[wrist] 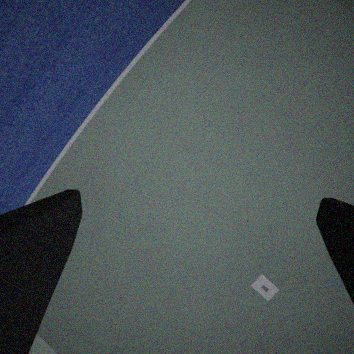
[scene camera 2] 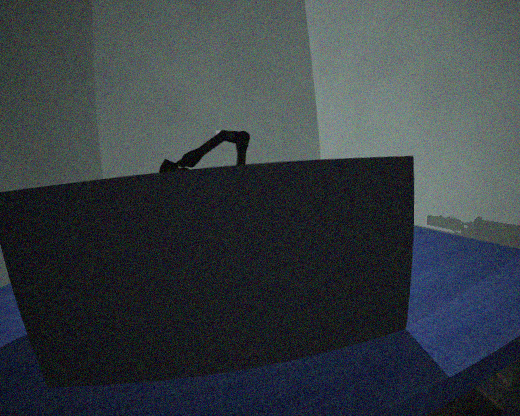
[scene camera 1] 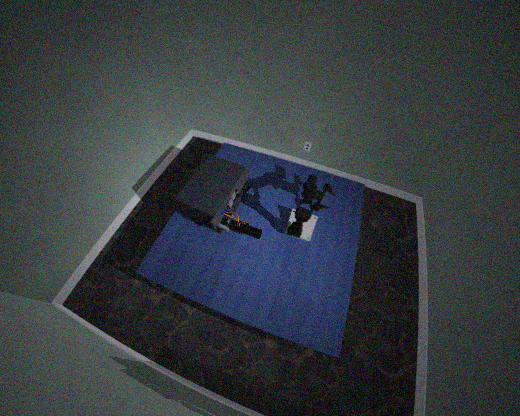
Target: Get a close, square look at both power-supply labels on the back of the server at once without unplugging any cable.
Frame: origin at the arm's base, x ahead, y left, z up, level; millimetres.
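Seen in the pictures: gripper, fingertip midpoint: (wrist: 203,206) (scene camera 1: 332,201); arm's base, origin of the base link: (scene camera 1: 295,228).
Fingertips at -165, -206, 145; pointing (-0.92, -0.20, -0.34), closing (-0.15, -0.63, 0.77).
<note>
Offsets run from my fingertips to a thing's middle, as dx, dy, dz. "pt": to the spot under its first point. Level surfaces: height alone.
The server (scene camera 1: 212,187) (scene camera 2: 215,270) is a big dark box on the blue mat @(dz -198) (scene camera 1: 270,280) (scene camera 2: 470,290) (wrist: 60,65). Its back faces the arm in the first scene view, seen at a steep slant. Orange cables @(pt +548, +342, -47) (scene camera 1: 233,215) and a dark bundle @(pt +409, +388, -44) (scene camera 1: 250,230) come out at its near end. The power-supply labels cannot be made out in the scene views and do not show in the wrist view. My gripper (scene camera 1: 330,198) (wrist: 203,206) is open and empty, to the right of the server and apart from it, pointing away from its back.
The arm's base stands on a white plate (scene camera 1: 309,231). A wall outlet (scene camera 1: 307,146) (wrist: 265,288) is on the grey-green wall (wrist: 200,125). A pale border (scene camera 1: 424,280) (wrist: 107,100) runs around the dark floor (scene camera 1: 385,300). In the second scene view the server hides the lower arm (scene camera 2: 202,152).
</note>
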